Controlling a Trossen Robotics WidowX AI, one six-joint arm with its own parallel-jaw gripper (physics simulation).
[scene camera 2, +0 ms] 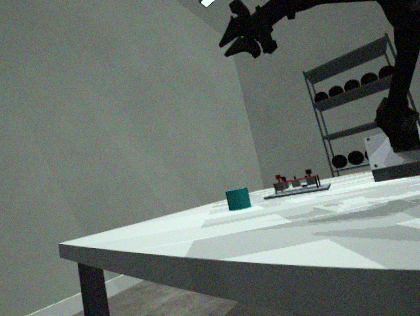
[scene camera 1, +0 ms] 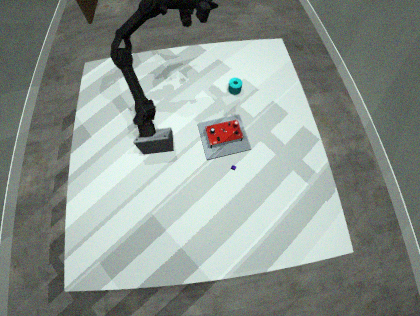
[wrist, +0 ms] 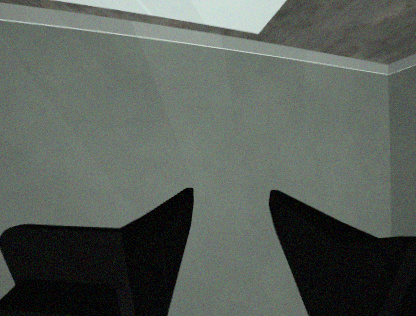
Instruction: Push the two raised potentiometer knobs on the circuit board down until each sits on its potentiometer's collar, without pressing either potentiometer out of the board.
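Places are measured from the arm's base along level axes (x ahead, y left, z up), in metres.
Pixels of known places: gripper, fingertip midpoint: (scene camera 2: 222, 51) (scene camera 1: 215, 2) (wrist: 231, 196); arm's base, origin of the base link: (scene camera 2: 405, 143) (scene camera 1: 147, 134).
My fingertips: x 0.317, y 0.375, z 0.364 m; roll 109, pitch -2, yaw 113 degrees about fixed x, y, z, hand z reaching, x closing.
For each thing: its middle in the pictures, then the offset to it from my fingertips.
- red circuit board, body centre: (scene camera 2: 296, 181) (scene camera 1: 224, 132) 0.034 m ahead, 0.351 m right, 0.417 m down
- teal cylinder, body centre: (scene camera 2: 238, 198) (scene camera 1: 235, 86) 0.109 m ahead, 0.067 m right, 0.428 m down
- small purple cube, body centre: (scene camera 1: 233, 167) 0.073 m ahead, 0.514 m right, 0.450 m down
The red circuit board (scene camera 1: 225, 136) (scene camera 2: 300, 179) lies level over a grey base plate (scene camera 1: 213, 153) (scene camera 2: 320, 188). Two knobs stand up from it: one knob (scene camera 1: 212, 130) (scene camera 2: 308, 172) is on the side nearer the arm's base, the other knob (scene camera 1: 235, 123) (scene camera 2: 278, 177) near the opposite end. Both stand above the board in the second scene view; their collars are too small to make out. My gripper (scene camera 2: 223, 51) (wrist: 231, 196) is partly open and empty, high above the table and well away from the board. The wrist view faces a wall, and the board does not show there.
A teal cylinder (scene camera 1: 235, 86) (scene camera 2: 238, 199) stands beside the base plate. A small purple cube (scene camera 1: 233, 168) lies on the table on the plate's other side. The arm's grey base (scene camera 1: 156, 144) is left of the board in the first scene view. A shelf rack (scene camera 2: 350, 60) stands in the background.
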